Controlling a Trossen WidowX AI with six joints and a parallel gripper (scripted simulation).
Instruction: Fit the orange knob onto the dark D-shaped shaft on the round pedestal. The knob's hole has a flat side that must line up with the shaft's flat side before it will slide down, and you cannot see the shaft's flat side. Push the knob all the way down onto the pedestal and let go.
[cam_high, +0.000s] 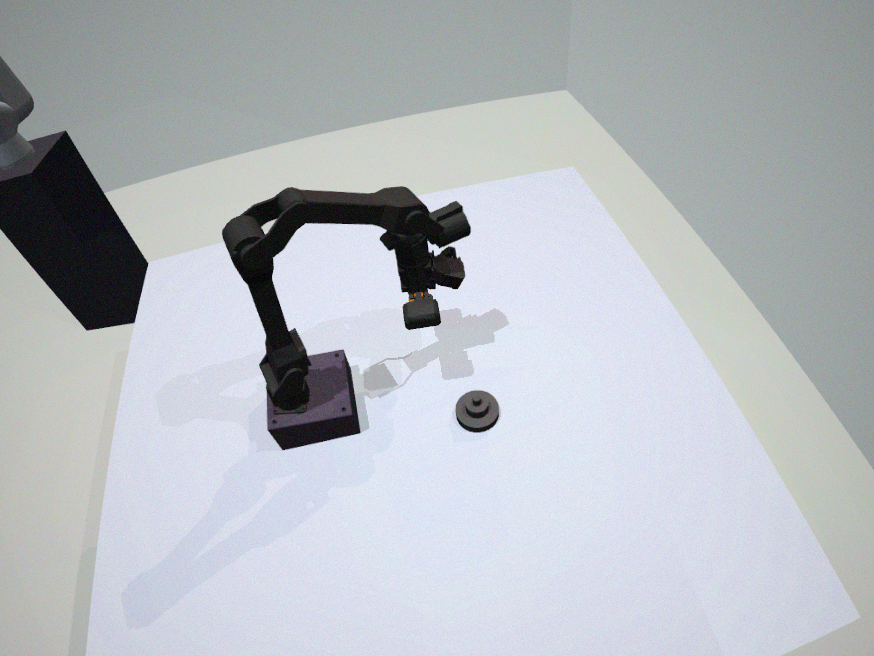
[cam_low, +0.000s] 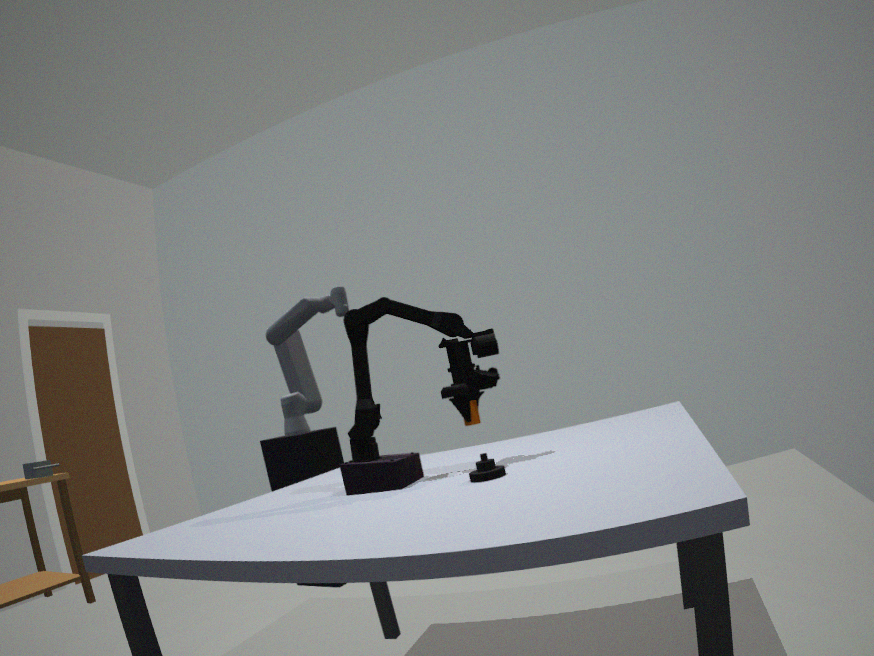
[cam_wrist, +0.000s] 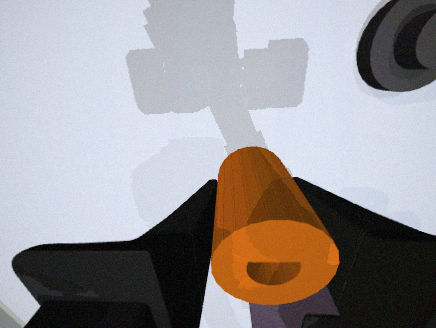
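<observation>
My gripper tip is 80 mm short of the pedestal, 160 mm to the left of it and 100 mm above it. Also, from my gripper tip: orange knob 20 mm above.
</observation>
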